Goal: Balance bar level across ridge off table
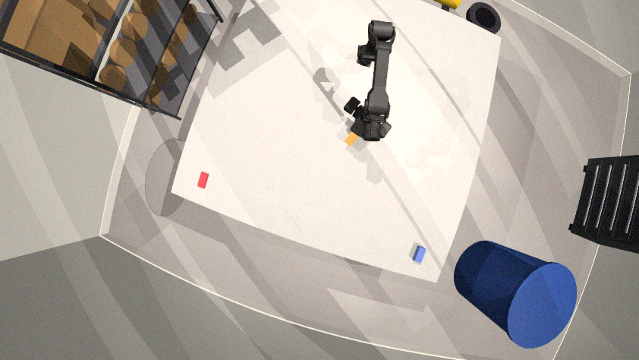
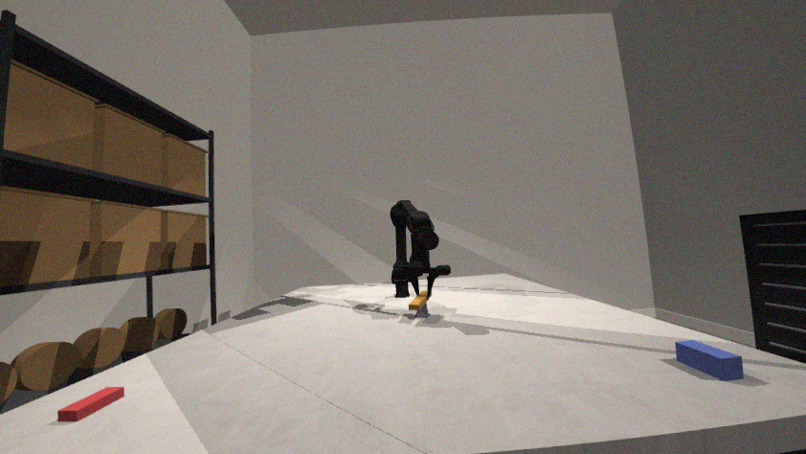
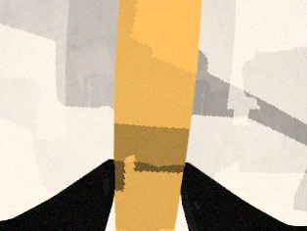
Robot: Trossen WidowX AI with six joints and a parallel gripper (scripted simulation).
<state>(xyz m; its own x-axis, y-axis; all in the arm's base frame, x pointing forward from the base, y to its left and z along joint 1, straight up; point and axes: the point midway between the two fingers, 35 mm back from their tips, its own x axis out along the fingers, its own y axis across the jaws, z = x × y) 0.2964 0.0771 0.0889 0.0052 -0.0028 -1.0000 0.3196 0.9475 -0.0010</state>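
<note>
Right now my gripper tip is 3 cm short of the orange-yellow bar and 1 cm to the left of it. Also, from my gripper tip: red block: 58 cm to the right, 44 cm ahead, 5 cm below; blue block: 44 cm ahead, 42 cm to the left, 4 cm below.
</note>
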